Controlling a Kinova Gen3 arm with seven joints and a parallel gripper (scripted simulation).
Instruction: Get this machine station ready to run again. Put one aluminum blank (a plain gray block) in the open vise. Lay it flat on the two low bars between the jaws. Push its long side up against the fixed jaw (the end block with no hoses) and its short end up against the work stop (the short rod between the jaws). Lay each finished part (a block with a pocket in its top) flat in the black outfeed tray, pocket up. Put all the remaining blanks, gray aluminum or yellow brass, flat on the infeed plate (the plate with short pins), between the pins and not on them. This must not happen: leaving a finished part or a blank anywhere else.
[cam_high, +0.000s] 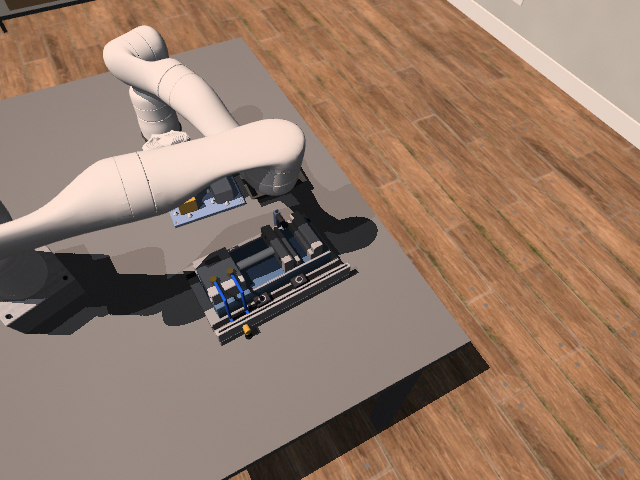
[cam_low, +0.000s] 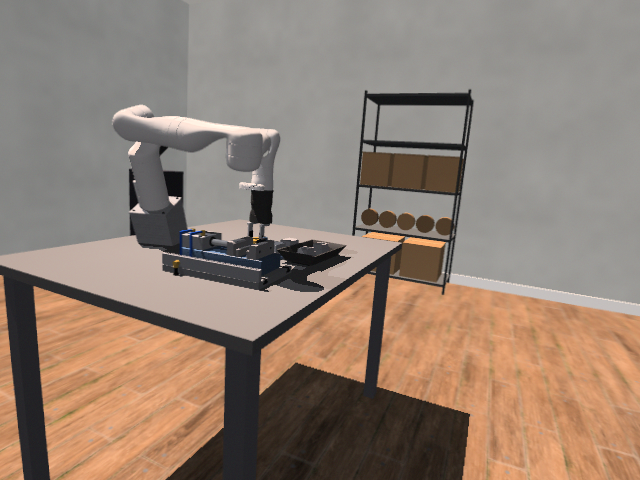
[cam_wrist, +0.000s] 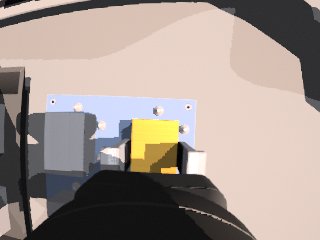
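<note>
Now: the yellow brass blank 3 cm below my hand. Round my hand: vise (27 cm to the right, 4 cm ahead, 1 cm below); then fixed jaw (28 cm to the right, 14 cm ahead, 2 cm above); then infeed plate (5 cm below, 5 cm ahead, 3 cm to the left).
</note>
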